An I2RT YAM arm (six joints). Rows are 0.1 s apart.
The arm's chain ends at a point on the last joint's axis. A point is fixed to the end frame.
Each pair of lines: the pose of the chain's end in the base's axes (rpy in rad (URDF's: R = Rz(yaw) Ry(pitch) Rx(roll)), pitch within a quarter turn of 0, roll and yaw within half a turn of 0; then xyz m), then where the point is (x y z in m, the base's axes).
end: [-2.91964, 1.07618, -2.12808, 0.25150, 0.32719, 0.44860]
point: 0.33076 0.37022 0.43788
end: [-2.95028, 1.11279, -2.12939, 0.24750, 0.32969, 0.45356]
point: 0.32568 0.37513 0.44513
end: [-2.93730, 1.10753, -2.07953, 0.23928, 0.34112, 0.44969]
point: 0.31569 0.38945 0.44109
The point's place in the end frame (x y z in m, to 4 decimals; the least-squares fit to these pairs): -0.0278 -0.0271 0.0821
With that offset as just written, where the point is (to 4 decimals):
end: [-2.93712, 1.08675, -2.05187, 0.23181, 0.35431, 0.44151]
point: 0.3068 0.4045 0.4313
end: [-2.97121, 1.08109, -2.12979, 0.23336, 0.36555, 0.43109]
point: 0.3105 0.4122 0.4197
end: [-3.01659, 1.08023, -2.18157, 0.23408, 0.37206, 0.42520]
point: 0.3115 0.4179 0.4129
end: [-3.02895, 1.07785, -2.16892, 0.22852, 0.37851, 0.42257]
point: 0.3048 0.4262 0.4099
